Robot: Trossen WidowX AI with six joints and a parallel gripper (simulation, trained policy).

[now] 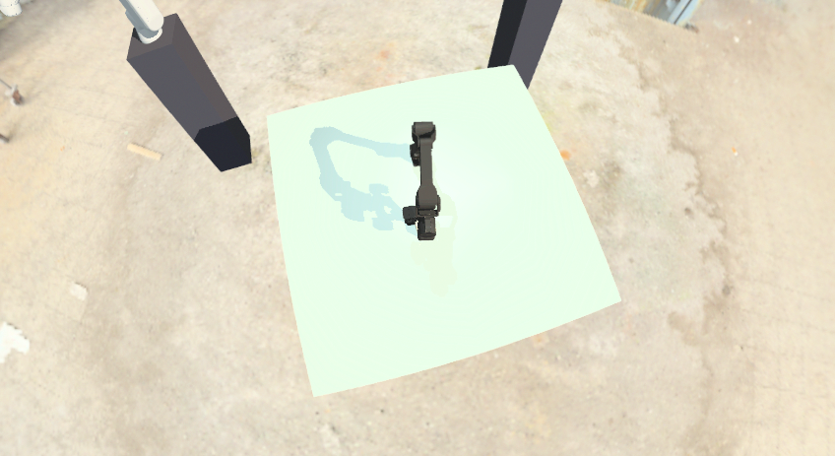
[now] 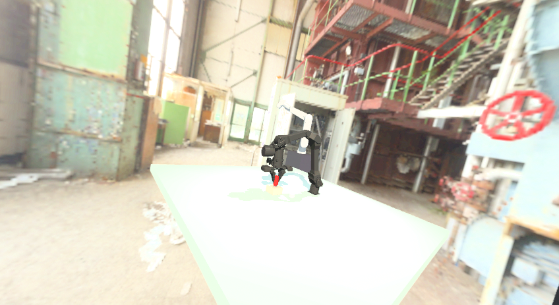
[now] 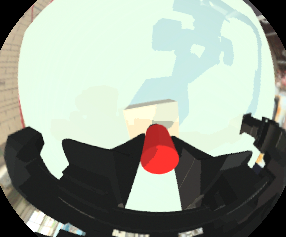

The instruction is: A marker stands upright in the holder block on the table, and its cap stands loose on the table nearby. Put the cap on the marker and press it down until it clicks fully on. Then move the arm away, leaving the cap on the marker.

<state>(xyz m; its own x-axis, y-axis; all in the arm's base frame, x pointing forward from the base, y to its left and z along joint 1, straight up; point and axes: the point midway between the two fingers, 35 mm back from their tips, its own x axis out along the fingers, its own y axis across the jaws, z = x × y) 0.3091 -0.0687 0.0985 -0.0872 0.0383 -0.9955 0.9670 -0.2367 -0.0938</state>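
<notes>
Now: gripper tip 10 mm below the red cap. From my gripper tip the other things lie so: holder block 40 mm below.
</notes>
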